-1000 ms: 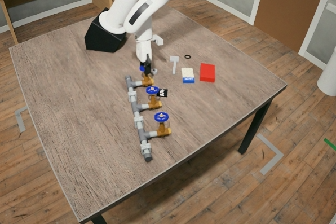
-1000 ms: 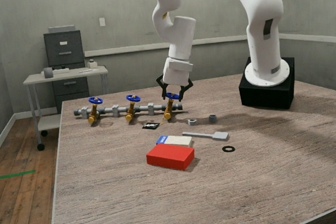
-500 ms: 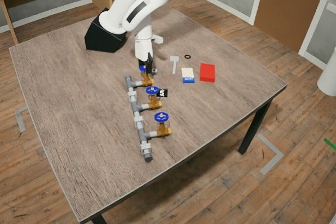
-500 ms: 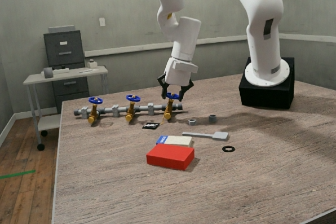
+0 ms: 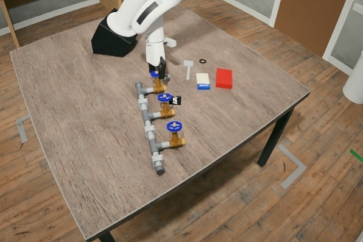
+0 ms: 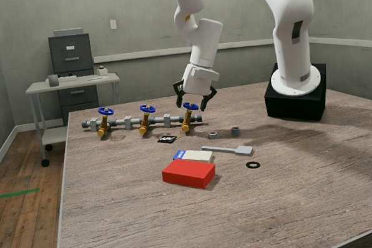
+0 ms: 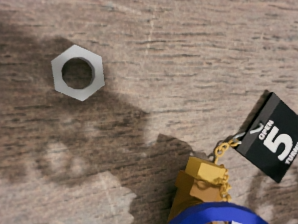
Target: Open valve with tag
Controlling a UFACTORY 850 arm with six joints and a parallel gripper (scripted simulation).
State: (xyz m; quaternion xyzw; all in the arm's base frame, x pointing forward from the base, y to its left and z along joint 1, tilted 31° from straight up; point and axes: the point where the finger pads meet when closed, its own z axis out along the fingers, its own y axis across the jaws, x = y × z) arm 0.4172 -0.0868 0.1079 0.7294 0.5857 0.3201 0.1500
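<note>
Right now my hand is 90 mm to the right of the grey hex nut, 90 mm above it and 50 mm past it. Also, from my hand: grey cap (130 mm behind, 100 mm below, 90 mm to the left); grey t-shaped tool (230 mm to the left, 100 mm below, 50 mm behind); black tag (100 mm below, 100 mm ahead, 40 mm to the left).
</note>
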